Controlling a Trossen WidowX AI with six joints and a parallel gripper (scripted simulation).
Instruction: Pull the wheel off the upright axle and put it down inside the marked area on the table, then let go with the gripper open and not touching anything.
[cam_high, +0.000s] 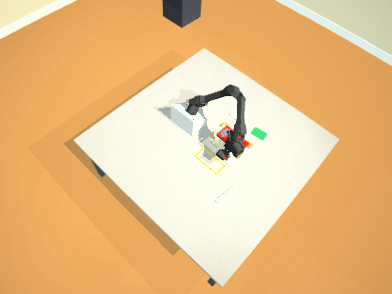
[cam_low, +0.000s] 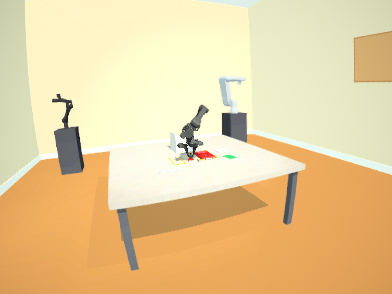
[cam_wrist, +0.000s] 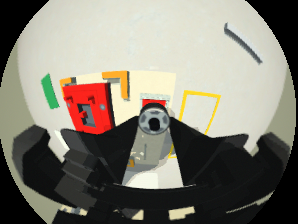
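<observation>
My gripper tip is now right at the wheel. Round my gripper tip: green patch (310 mm to the left, 40 mm below, 40 mm ahead); thin pale bar (200 mm to the right, 160 mm ahead, 40 mm below).
</observation>
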